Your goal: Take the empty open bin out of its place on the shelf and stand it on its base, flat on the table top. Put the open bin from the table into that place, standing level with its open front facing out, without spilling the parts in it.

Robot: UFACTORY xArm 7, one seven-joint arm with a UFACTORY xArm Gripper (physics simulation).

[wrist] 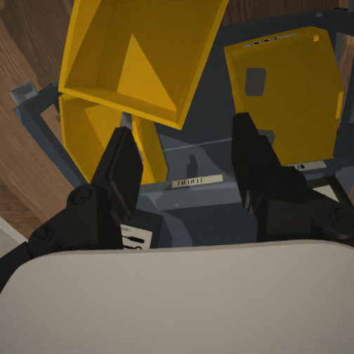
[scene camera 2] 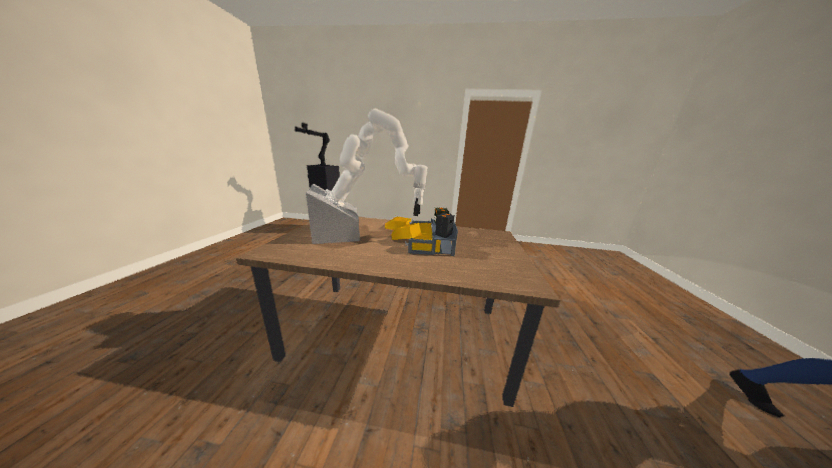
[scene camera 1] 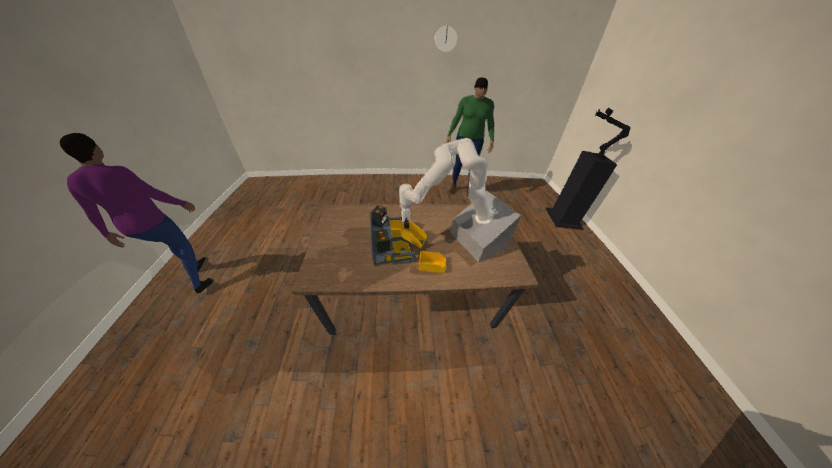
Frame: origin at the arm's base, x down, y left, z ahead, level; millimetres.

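Where they show: gripper, fingertip midpoint: (scene camera 2: 416, 214) (scene camera 1: 406, 225); arm's base at its link origin: (scene camera 2: 334, 201) (scene camera 1: 484, 216).
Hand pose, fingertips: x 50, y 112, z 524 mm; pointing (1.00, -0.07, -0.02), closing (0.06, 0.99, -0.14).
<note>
Each offset is from my fingertips to the top centre of the thing. "spot": to the spot under its first point. Level surfaces: height alone.
A yellow open bin @(spot: dx +173, dy +143, dz -194 mm) (scene camera 1: 432, 261) (scene camera 2: 398, 222) stands upright on the table beside the shelf. Another yellow open bin @(spot: dx +145, dy -74, dz -66 mm) (scene camera 1: 416, 234) (scene camera 2: 405, 232) (wrist: 140, 55) is tilted at the shelf's front, overlapping a bin in the shelf; its far end is cut off in the wrist view, and no parts show in its visible portion. The blue-grey shelf @(spot: dx +109, dy -137, dz +275 mm) (scene camera 2: 454, 245) (wrist: 200, 197) holds a yellow bin (wrist: 95, 130) at the left and a yellow bin @(spot: dx +152, dy +54, dz +26 mm) (scene camera 1: 401, 246) (wrist: 290, 95) with grey parts at the right. Between these two, blue-grey surface shows. My gripper (scene camera 1: 406, 223) (scene camera 2: 416, 213) (wrist: 183, 141) is open and empty, pointing down above the shelf.
Dark boxes @(dx -47, dy -83, dz +201 mm) (scene camera 1: 379, 215) (scene camera 2: 444, 224) stand on top of the shelf, close to the arm's wrist. The arm's grey base block (scene camera 1: 488, 232) (scene camera 2: 331, 218) stands on the table @(dx +177 mm) (scene camera 1: 343, 279) (scene camera 2: 488, 276). A person in green (scene camera 1: 475, 116) and one in purple (scene camera 1: 116, 197) stand away from the table.
</note>
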